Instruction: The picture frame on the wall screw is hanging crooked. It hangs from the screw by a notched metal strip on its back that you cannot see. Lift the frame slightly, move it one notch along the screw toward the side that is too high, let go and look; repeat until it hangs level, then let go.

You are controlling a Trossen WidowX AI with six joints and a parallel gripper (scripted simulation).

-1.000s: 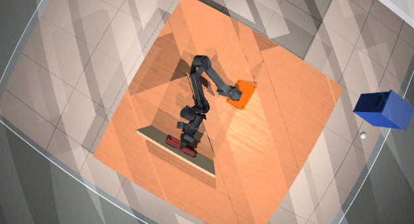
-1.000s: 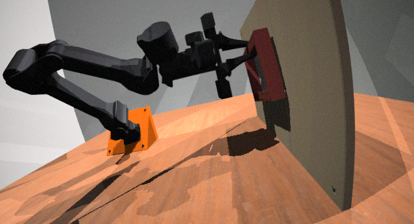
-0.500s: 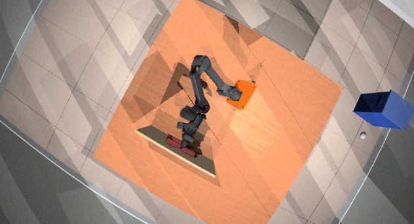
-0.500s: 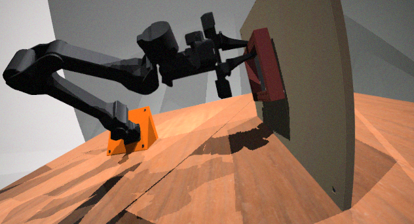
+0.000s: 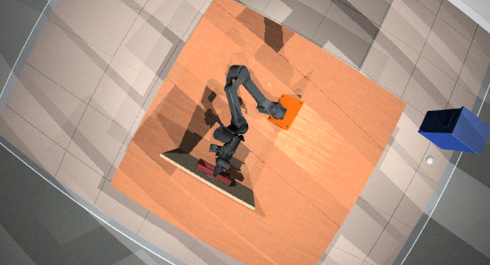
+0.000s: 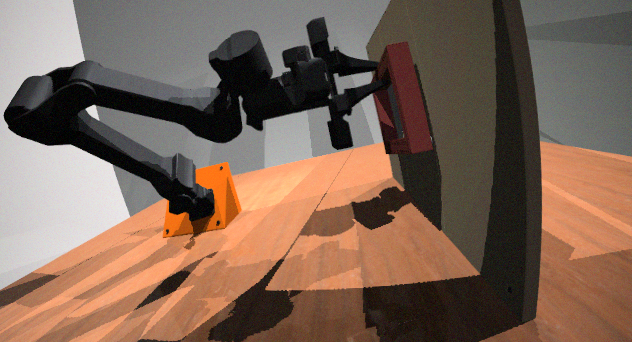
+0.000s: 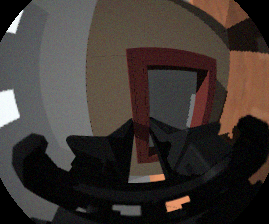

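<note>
Right now my gripper tip is 5 cm above the dark red picture frame and 1 cm to the left of it. Round my gripper tip: upright wall panel 6 cm below, 2 cm ahead, 1 cm to the right.
</note>
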